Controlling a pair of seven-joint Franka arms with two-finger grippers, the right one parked.
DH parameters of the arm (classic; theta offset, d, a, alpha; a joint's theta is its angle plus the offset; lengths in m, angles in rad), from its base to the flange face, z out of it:
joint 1: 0 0.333 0 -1.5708
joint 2: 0 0 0 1.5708
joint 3: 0 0.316 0.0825 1.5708
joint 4: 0 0 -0.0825 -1.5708
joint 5: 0 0.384 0 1.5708
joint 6: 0 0 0.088 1.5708
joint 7: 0 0.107 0 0
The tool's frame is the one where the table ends.
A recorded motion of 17 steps. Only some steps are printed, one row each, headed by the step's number.
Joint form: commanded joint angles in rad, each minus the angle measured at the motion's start. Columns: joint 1, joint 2, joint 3, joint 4, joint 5, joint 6, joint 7.
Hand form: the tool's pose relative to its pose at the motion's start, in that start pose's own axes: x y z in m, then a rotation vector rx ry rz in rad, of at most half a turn. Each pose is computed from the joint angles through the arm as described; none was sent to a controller.
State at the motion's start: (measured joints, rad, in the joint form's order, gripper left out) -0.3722 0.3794 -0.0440 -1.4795 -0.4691 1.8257 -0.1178
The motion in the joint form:
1: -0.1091 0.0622 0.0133 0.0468 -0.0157 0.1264 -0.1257
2: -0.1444 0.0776 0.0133 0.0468 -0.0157 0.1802 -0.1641
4: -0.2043 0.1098 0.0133 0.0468 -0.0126 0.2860 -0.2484
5: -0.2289 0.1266 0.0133 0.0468 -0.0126 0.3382 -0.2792
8: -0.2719 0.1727 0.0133 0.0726 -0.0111 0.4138 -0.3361
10: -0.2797 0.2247 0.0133 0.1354 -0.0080 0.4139 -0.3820
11: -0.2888 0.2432 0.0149 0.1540 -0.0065 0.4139 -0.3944
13: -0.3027 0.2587 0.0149 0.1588 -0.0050 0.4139 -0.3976
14: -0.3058 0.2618 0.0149 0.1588 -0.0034 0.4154 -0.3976
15: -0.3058 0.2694 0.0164 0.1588 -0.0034 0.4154 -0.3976
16: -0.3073 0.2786 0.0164 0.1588 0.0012 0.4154 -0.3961
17: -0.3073 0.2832 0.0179 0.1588 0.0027 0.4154 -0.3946
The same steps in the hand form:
1: 0.0081 0.0541 0.0367 -0.0207 0.0669 -0.0516
2: 0.0073 0.0713 0.0523 -0.0262 0.0904 -0.0655
4: 0.0060 0.0990 0.0813 -0.0397 0.1389 -0.1090
5: 0.0059 0.1096 0.0946 -0.0491 0.1637 -0.1248
8: 0.0074 0.1300 0.1195 -0.0671 0.1984 -0.1510
10: 0.0172 0.1367 0.1296 -0.0761 0.2019 -0.1849
11: 0.0184 0.1409 0.1366 -0.0754 0.1989 -0.1897
13: 0.0159 0.1455 0.1497 -0.0676 0.1852 -0.1843
14: 0.0153 0.1463 0.1526 -0.0650 0.1835 -0.1820
15: 0.0167 0.1433 0.1575 -0.0600 0.1791 -0.1860
16: 0.0174 0.1412 0.1642 -0.0510 0.1735 -0.1845
17: 0.0184 0.1391 0.1670 -0.0464 0.1717 -0.1849

